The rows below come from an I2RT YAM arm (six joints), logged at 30 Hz.
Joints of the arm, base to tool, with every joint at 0 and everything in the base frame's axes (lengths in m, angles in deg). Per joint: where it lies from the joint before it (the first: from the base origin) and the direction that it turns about. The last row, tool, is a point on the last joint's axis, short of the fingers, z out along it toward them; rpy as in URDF.
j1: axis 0 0 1 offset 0.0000 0.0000 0.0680
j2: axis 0 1 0 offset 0.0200 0.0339 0.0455
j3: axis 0 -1 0 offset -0.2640 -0.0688 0.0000
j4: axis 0 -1 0 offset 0.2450 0.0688 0.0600
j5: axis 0 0 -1 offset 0.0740 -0.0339 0.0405
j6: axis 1 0 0 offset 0.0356 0.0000 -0.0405
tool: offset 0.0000 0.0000 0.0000 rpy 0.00 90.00 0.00
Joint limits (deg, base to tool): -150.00..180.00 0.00..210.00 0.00..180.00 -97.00..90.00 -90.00..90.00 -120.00..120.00
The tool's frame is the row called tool.
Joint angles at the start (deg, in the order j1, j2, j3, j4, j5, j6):
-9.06 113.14 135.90 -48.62 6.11 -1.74
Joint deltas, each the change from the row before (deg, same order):
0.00 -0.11 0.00 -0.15 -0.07 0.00
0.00 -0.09 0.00 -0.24 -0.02 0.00
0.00 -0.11 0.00 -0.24 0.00 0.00
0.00 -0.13 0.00 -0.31 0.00 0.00
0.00 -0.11 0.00 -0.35 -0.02 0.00
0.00 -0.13 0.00 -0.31 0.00 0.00
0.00 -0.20 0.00 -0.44 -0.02 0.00
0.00 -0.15 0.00 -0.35 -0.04 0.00
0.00 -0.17 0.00 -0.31 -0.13 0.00
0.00 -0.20 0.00 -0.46 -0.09 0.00
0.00 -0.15 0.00 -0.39 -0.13 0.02
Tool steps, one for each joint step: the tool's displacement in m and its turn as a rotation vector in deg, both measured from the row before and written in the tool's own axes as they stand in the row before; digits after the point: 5 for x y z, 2 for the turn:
-0.00012 -0.00006 -0.00093 -0.07 0.04 0.00
0.00013 -0.00006 -0.00076 -0.02 0.15 -0.02
0.00006 -0.00010 -0.00093 0.00 0.13 -0.01
0.00012 -0.00011 -0.00110 -0.01 0.18 -0.02
0.00028 -0.00008 -0.00093 -0.03 0.24 -0.03
0.00014 -0.00011 -0.00111 -0.01 0.18 -0.02
0.00015 -0.00016 -0.00170 -0.03 0.24 -0.03
0.00016 -0.00010 -0.00128 -0.05 0.20 -0.02
0.00002 -0.00007 -0.00145 -0.13 0.14 -0.01
0.00022 -0.00011 -0.00171 -0.10 0.26 -0.03
0.00026 -0.00004 -0.00128 -0.14 0.23 0.00

